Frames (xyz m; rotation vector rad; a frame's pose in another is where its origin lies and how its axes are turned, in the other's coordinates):
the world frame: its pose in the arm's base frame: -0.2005 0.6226 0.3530 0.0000 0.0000 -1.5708
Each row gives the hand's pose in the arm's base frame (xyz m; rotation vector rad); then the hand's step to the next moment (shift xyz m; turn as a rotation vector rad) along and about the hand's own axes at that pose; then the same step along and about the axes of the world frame.
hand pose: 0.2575 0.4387 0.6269 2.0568 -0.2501 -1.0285
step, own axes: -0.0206 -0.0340 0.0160 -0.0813 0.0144 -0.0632
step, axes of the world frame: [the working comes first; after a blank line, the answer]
step, axes of the arm's base frame: -0.0309 0.0232 -0.0185 -0.0035 0.0666 0.0798

-0.0232 -0.0309 -0.0185 -0.0666 -0.0035 0.0798
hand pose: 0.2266 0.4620 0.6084 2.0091 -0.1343 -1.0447
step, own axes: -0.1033 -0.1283 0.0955 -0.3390 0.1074 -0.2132
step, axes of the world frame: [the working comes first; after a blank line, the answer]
step, axes of the arm's base frame: -0.1693 0.0665 -0.0564 -0.0378 0.2156 0.3521

-0.0665 -0.1693 -0.0564 -0.2156 -0.0378 0.3521
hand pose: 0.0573 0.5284 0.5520 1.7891 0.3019 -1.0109
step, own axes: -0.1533 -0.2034 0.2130 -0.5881 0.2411 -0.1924
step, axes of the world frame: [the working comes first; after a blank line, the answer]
step, axes of the arm's base frame: -0.3245 -0.0538 -0.0453 -0.1200 0.1968 0.6228

0.0538 -0.3245 -0.0453 -0.1968 -0.1200 0.6228
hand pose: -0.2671 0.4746 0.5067 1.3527 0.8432 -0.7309
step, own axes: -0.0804 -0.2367 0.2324 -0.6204 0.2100 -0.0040
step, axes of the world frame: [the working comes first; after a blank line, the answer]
step, axes of the arm's base frame: -0.2211 -0.2553 -0.0494 -0.1458 0.0055 0.6385

0.2553 -0.2211 -0.0494 -0.0055 -0.1458 0.6385
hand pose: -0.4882 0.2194 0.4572 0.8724 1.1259 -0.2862
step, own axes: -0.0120 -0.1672 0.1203 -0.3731 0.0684 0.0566
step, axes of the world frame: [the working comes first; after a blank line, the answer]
step, axes of the arm's base frame: -0.0266 -0.1988 -0.0484 -0.0835 -0.0773 0.3663

0.1988 -0.0266 -0.0484 0.0773 -0.0835 0.3663
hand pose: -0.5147 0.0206 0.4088 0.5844 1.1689 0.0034
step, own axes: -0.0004 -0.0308 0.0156 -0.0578 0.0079 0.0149
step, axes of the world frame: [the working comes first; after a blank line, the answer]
step, axes of the arm's base frame: 0.0043 -0.0331 -0.0089 -0.0084 -0.0169 0.0572

0.0331 0.0043 -0.0089 0.0169 -0.0084 0.0572
